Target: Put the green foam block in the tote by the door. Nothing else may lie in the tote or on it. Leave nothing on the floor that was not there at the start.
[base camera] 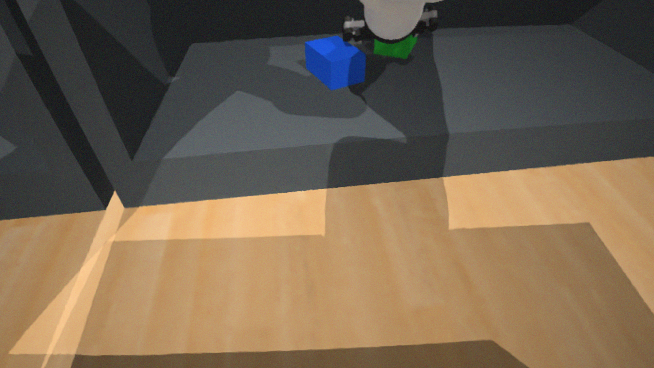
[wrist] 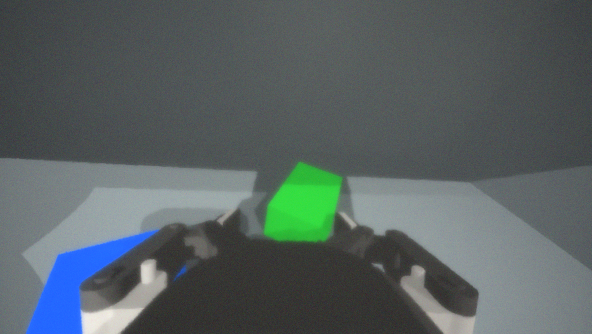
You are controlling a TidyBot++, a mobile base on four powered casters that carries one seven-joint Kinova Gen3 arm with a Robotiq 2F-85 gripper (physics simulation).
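Frame: origin at the arm's base, x ahead, y left, z up, level; millimetres.
Where they show: gripper, between the fingertips: (wrist: 287,221).
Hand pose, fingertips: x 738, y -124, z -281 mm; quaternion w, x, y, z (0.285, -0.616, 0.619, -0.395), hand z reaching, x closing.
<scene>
Things, the pixels of their top centre, and the offset from my fingertips. Level surfaces: height alone.
- green foam block, centre of its top: (wrist: 311,189) (base camera: 398,23) 40 mm ahead, 27 mm right, 6 mm up
- blue block, centre of its top: (wrist: 109,313) (base camera: 334,47) 69 mm back, 95 mm left, 6 mm up
- Wooden floor, height of its surface: 115 mm down
The green foam block (base camera: 395,47) (wrist: 305,205) lies on the floor of a dark grey recess, near its back wall. In the base camera view its upper part is hidden behind my gripper (base camera: 391,34) (wrist: 288,220). The gripper is open with nothing held. In the wrist view the block shows between the two fingertips and slightly beyond them, and its near lower edge is cut off by the gripper's dark body. I cannot tell how high the fingertips are above the recess floor. No tote by a door can be made out in either view.
A blue block (base camera: 335,62) (wrist: 60,295) lies close to the left of the green one, partly under the left finger in the wrist view. The grey recess has a raised front edge (base camera: 240,175), a back wall (wrist: 300,80) and side walls. Wooden floor (base camera: 280,280) lies before it.
</scene>
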